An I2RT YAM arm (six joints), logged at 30 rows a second.
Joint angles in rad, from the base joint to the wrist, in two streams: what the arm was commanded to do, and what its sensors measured. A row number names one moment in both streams.
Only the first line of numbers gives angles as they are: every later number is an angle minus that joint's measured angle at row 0.
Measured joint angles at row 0:
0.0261 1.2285 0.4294 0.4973 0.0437 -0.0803
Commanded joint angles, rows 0 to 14:
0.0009 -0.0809 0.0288 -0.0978 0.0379 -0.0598
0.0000 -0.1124 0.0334 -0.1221 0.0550 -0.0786
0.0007 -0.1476 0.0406 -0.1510 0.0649 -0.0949
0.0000 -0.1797 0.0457 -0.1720 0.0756 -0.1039
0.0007 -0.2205 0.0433 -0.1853 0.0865 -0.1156
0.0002 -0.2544 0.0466 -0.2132 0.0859 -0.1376
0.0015 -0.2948 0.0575 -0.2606 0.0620 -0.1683
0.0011 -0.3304 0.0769 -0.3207 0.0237 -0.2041
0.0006 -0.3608 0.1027 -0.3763 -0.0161 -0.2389
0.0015 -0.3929 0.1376 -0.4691 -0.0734 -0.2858
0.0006 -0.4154 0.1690 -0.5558 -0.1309 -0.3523
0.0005 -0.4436 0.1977 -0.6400 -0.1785 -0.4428
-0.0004 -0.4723 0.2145 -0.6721 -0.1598 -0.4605
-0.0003 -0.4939 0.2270 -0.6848 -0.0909 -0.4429
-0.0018 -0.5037 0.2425 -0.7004 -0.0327 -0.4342
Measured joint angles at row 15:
0.0004 -0.4600 0.1747 -0.5147 -0.0683 -0.3281
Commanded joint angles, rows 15 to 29:
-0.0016 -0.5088 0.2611 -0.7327 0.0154 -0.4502
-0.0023 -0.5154 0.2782 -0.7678 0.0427 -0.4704
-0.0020 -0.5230 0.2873 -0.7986 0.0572 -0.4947
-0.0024 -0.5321 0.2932 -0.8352 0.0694 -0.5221
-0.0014 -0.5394 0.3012 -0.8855 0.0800 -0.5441
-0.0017 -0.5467 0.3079 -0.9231 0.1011 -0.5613
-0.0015 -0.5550 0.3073 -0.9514 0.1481 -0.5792
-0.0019 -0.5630 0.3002 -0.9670 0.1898 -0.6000
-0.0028 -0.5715 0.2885 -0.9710 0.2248 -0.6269
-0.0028 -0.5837 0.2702 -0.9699 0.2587 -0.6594
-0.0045 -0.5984 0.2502 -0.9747 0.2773 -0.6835
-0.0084 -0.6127 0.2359 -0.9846 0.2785 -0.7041
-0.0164 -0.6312 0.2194 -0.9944 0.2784 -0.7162
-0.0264 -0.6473 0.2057 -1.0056 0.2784 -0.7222
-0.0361 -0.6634 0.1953 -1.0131 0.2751 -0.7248
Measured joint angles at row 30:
-0.0148 -0.6218 0.2254 -0.9362 0.2220 -0.6428
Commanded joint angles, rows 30 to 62:
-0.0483 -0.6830 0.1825 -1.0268 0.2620 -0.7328
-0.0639 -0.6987 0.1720 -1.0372 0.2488 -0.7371
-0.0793 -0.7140 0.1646 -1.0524 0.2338 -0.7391
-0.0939 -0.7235 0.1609 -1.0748 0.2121 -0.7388
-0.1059 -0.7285 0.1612 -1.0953 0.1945 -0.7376
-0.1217 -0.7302 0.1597 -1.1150 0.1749 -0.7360
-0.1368 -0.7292 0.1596 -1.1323 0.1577 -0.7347
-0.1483 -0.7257 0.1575 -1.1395 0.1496 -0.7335
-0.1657 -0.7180 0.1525 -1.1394 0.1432 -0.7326
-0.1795 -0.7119 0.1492 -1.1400 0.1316 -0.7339
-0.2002 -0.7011 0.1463 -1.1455 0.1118 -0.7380
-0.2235 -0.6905 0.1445 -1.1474 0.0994 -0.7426
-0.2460 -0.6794 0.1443 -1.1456 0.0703 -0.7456
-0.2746 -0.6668 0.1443 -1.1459 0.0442 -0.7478
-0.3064 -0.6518 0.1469 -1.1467 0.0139 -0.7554
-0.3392 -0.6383 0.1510 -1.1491 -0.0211 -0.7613
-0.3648 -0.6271 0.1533 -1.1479 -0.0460 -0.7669
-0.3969 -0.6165 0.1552 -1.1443 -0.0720 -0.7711
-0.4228 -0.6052 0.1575 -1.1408 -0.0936 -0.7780
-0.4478 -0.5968 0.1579 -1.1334 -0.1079 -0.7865
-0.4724 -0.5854 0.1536 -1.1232 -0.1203 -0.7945
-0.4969 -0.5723 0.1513 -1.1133 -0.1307 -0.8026
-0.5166 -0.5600 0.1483 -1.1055 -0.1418 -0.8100
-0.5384 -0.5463 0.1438 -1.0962 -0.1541 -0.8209
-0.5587 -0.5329 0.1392 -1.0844 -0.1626 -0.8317
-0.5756 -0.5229 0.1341 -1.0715 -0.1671 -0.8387
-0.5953 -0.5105 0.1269 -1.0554 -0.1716 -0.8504
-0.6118 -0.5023 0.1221 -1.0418 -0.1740 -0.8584
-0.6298 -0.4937 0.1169 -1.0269 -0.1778 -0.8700
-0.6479 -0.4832 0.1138 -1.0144 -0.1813 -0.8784
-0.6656 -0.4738 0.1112 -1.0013 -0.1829 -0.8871
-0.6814 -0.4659 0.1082 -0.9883 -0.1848 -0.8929
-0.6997 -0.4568 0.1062 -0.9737 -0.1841 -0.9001
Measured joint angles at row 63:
-0.6630 -0.4692 0.1125 -1.0327 -0.1396 -0.8476
